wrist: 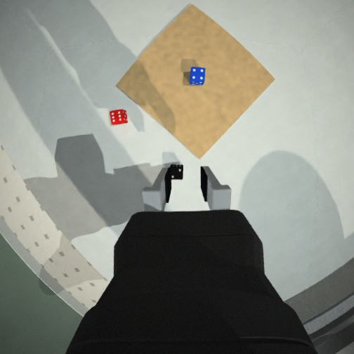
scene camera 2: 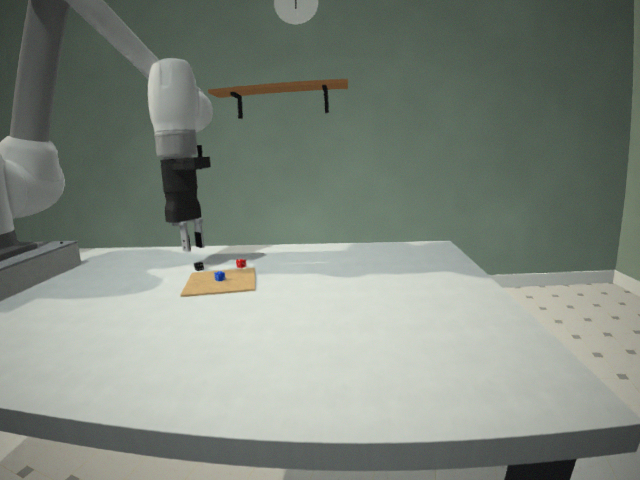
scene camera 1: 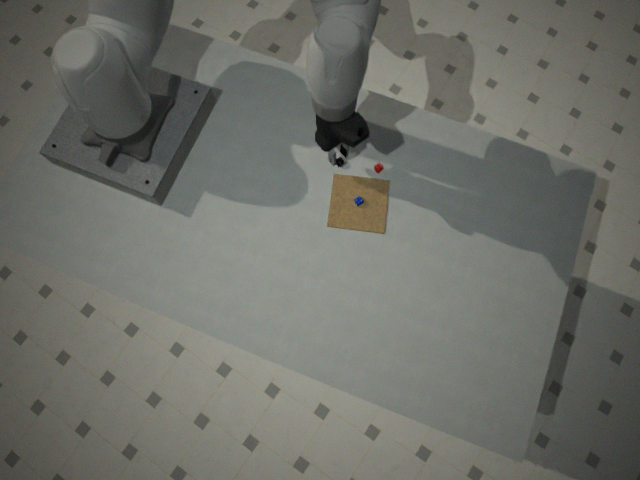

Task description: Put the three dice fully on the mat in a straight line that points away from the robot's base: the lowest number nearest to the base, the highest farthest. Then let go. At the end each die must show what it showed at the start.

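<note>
A black die lies on the table just off the mat and shows two on top. A blue die lies near the middle of the tan mat and shows four. A red die lies on the table off the mat and shows six. My gripper is open and empty, well above the table near the black die. In the wrist view the black die appears beside the left finger's tip.
The robot's base plate stands on the table at the left in both scene views. A brown shelf is on the wall behind. The arm's shadows fall across the table and part of the mat.
</note>
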